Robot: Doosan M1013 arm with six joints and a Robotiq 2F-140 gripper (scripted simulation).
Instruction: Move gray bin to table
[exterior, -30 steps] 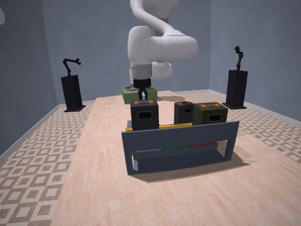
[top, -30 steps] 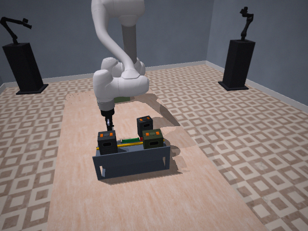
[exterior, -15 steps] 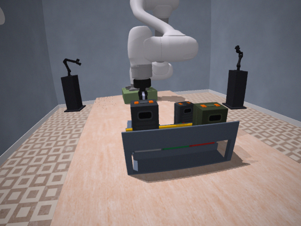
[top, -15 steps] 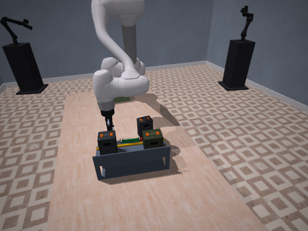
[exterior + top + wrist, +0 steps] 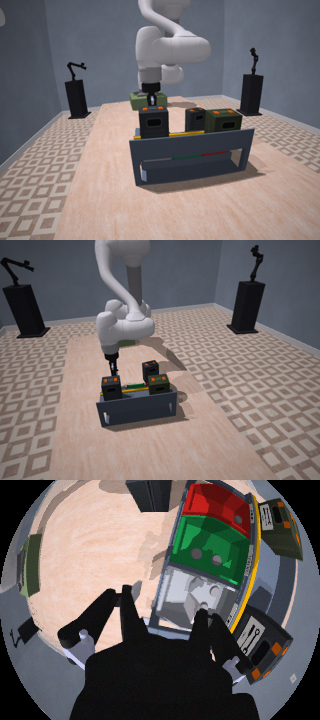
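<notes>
Right now my hand is 8 cm short of the gray open bin and 4 cm above it. From my hand the other things lie so: yellow rail (13 cm ahead, 12 cm to the left, 3 cm above); then black bin (18 cm ahead, 8 cm above); then green bin (12 cm to the left, 8 cm ahead, 4 cm below).
</notes>
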